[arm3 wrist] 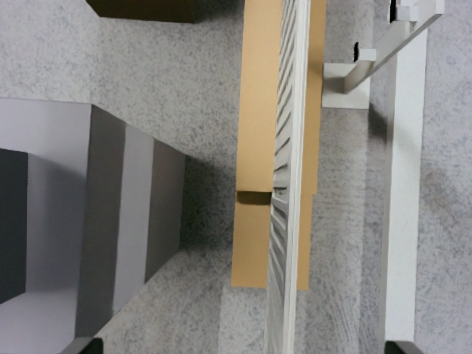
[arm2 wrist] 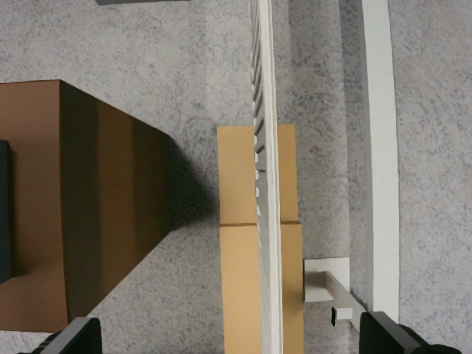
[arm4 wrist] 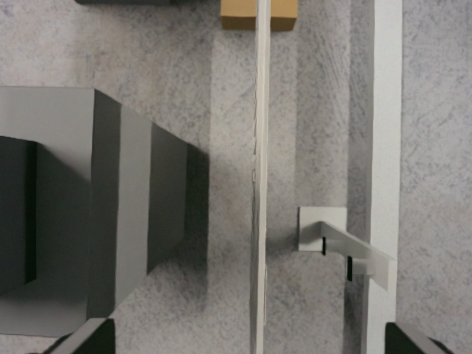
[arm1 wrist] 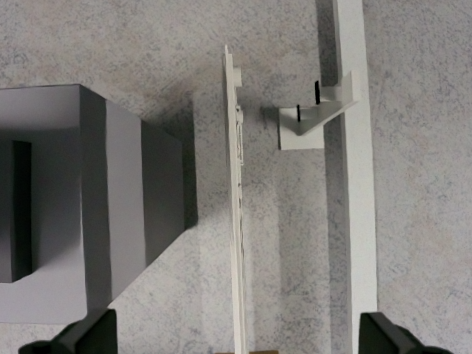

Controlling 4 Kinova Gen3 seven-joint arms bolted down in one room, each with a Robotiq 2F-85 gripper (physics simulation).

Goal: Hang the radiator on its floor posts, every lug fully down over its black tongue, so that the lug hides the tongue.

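The radiator [arm1 wrist: 236,200] [arm2 wrist: 272,200] [arm3 wrist: 297,150] [arm4 wrist: 261,150] is a thin white panel, seen edge-on from above, upright and apart from the posts. Pale lugs [arm1 wrist: 237,77] show on its post side in the arm1 view. White floor posts [arm1 wrist: 350,90] [arm2 wrist: 345,295] [arm3 wrist: 392,45] [arm4 wrist: 357,245] stand to its right. Their black tongues [arm1 wrist: 317,92] [arm2 wrist: 333,316] [arm3 wrist: 356,52] [arm4 wrist: 349,268] are uncovered. My arm1 gripper [arm1 wrist: 238,330], arm2 gripper [arm2 wrist: 233,332], arm3 gripper [arm3 wrist: 242,346] and arm4 gripper [arm4 wrist: 250,336] are open, above the radiator, holding nothing.
Cardboard-coloured blocks [arm2 wrist: 237,175] [arm3 wrist: 257,100] [arm4 wrist: 239,15] lie under the radiator's middle. A long white bar [arm1 wrist: 361,200] [arm2 wrist: 384,150] [arm3 wrist: 404,200] [arm4 wrist: 385,150] runs beyond the posts. Grey pedestals [arm1 wrist: 55,115] [arm3 wrist: 55,120] [arm4 wrist: 55,110] and a brown pedestal [arm2 wrist: 35,110] stand left.
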